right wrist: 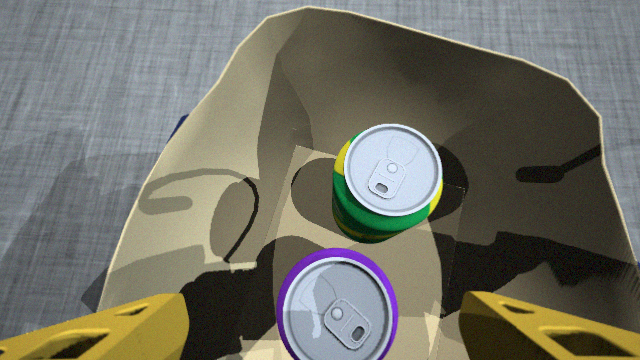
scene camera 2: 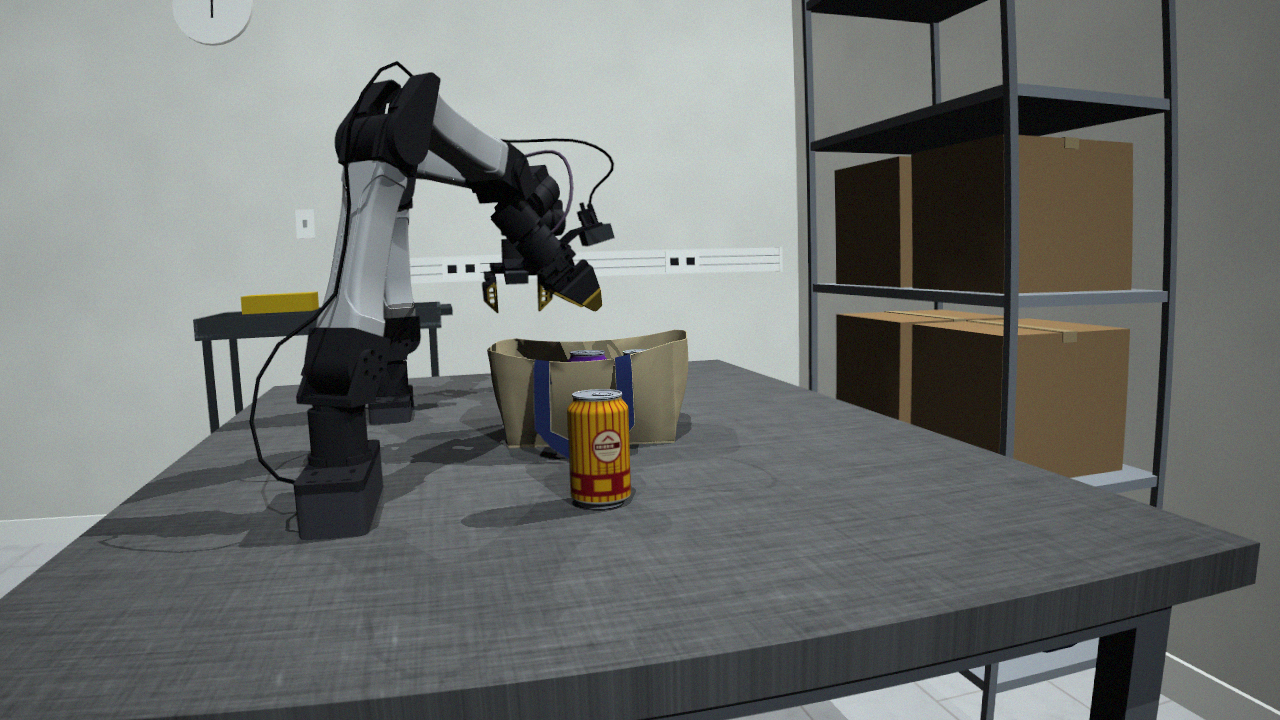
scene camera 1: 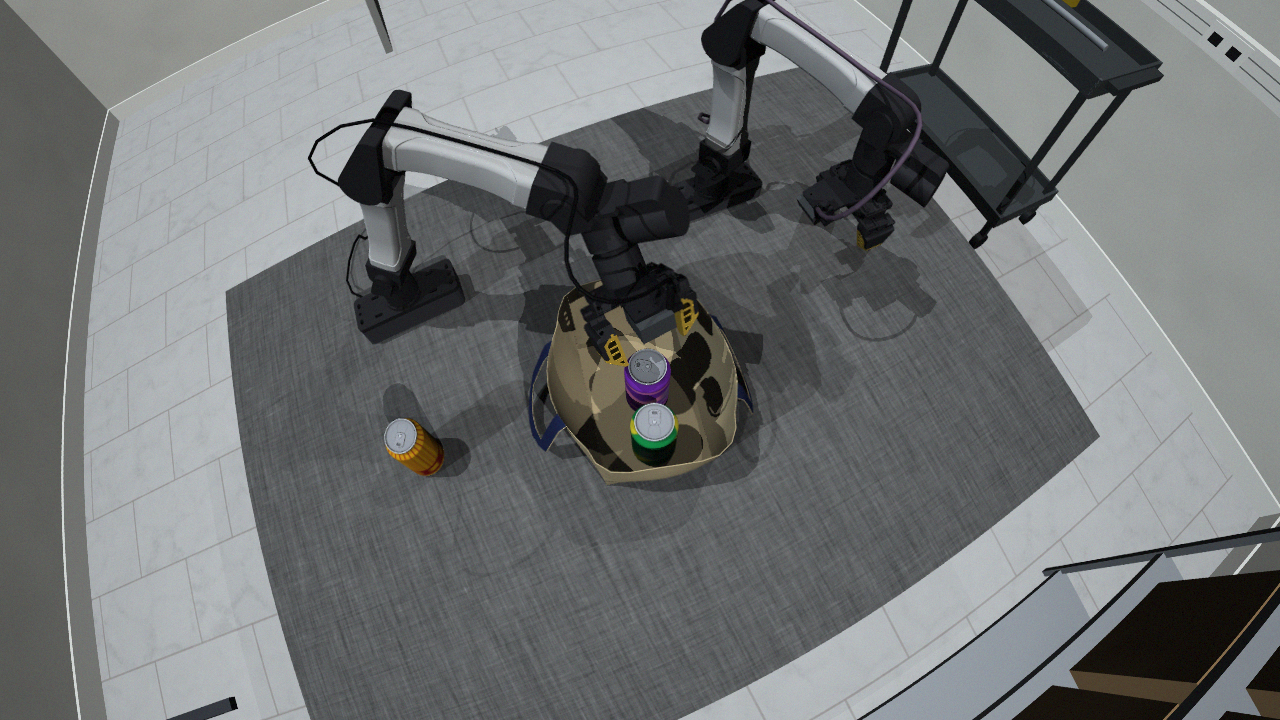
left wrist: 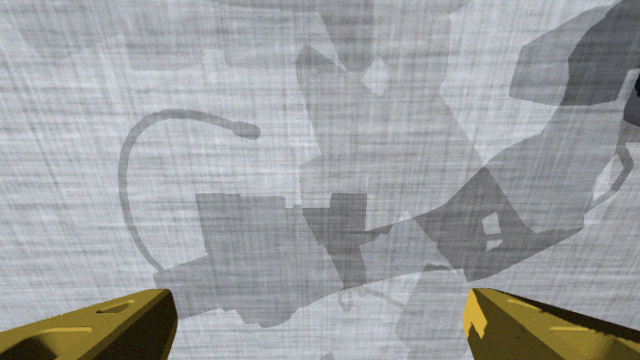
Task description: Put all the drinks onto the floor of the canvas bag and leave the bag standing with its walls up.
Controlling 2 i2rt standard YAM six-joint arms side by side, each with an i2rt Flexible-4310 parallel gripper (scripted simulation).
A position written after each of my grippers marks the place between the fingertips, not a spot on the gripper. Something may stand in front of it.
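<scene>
I can see a canvas bag (scene camera 1: 710, 365) (scene camera 2: 533, 383) (right wrist: 540, 222). My left gripper (scene camera 2: 518, 312) (left wrist: 320, 303) is visible as well, and so is my right gripper (scene camera 1: 655, 349) (scene camera 2: 591, 306) (right wrist: 323, 306).
</scene>
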